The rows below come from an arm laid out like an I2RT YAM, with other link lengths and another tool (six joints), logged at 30 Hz.
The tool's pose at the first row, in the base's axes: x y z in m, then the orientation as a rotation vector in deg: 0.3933, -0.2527, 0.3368, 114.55, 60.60, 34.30
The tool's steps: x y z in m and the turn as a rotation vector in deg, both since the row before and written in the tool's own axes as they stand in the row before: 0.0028, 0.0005, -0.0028, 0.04, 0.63, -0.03; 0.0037, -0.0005, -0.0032, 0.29, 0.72, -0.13; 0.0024, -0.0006, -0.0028, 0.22, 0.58, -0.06; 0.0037, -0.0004, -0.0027, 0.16, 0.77, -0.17; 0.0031, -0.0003, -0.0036, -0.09, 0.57, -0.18
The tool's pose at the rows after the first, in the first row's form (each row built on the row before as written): 0.3931, -0.2494, 0.3390, 114.50, 61.03, 34.93; 0.3926, -0.2448, 0.3407, 114.59, 61.73, 35.50; 0.3916, -0.2414, 0.3420, 114.67, 62.24, 35.99; 0.3914, -0.2371, 0.3435, 114.60, 62.94, 36.65; 0.3903, -0.2330, 0.3456, 114.34, 63.40, 37.20
